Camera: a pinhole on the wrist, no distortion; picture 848 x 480 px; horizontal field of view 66.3 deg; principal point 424.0 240.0 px. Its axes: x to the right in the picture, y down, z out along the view. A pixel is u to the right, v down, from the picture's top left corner.
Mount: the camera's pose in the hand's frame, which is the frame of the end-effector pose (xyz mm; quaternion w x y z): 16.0 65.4 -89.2 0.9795 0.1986 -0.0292 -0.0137
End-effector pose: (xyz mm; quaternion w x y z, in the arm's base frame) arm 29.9 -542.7 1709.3 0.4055 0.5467 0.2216 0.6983
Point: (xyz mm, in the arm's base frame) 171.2 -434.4 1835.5
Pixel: 816.9 308.2
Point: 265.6 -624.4 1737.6
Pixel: 303.6 355.2
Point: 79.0 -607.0 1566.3
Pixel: outside the picture
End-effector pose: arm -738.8 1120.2 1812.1 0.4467 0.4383 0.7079 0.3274
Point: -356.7 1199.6 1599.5
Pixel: 521.6 395.3
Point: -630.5 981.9 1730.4
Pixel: 126.1 84.1
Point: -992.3 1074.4 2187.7
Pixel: behind the camera
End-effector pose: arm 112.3 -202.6 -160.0 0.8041 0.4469 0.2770 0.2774
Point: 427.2 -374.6 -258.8
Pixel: 619.5 53.7
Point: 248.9 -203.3 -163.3
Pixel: 721.3 189.3
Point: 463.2 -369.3 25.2
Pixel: 562.5 449.5
